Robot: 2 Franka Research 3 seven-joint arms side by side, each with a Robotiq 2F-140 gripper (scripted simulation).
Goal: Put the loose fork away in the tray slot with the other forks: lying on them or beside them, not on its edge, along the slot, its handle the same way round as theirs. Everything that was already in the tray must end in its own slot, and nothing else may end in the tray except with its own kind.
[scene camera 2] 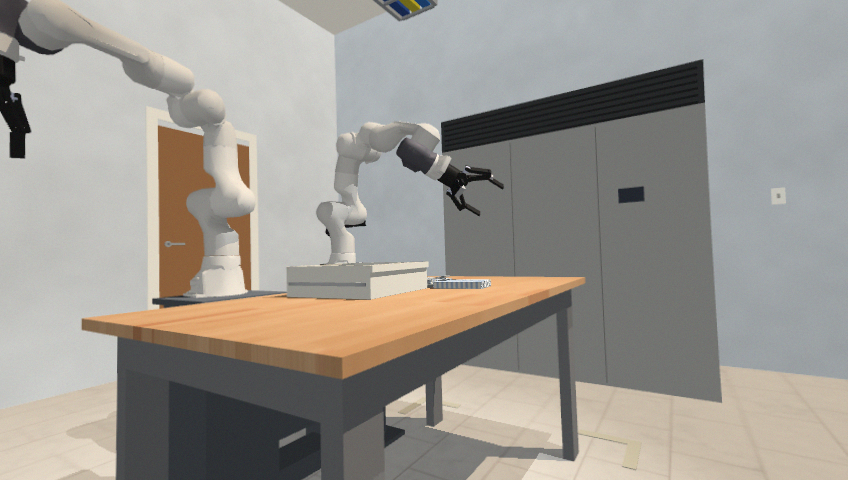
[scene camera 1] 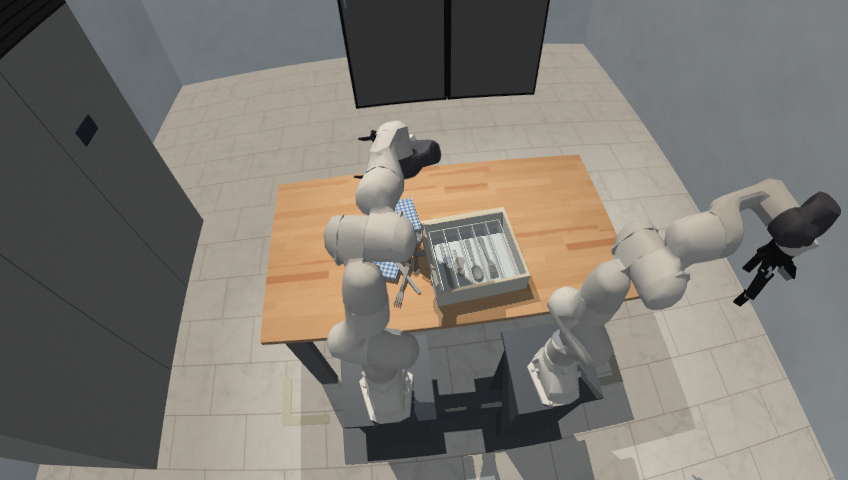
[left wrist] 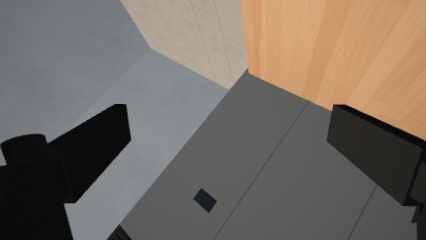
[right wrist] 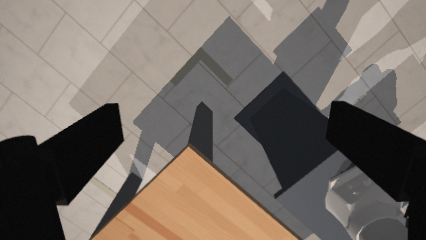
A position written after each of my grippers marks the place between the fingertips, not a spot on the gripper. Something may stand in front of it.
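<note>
There's a cutlery tray (scene camera 1: pixel 498 249) here, though in the left wrist view it's out of frame, and the tray is out of frame in the right wrist view as well. You'd find my right gripper at (scene camera 1: pixel 741 286) and at (right wrist: pixel 225 121), and my left gripper at (scene camera 2: pixel 491 200) and at (left wrist: pixel 228 122).
</note>
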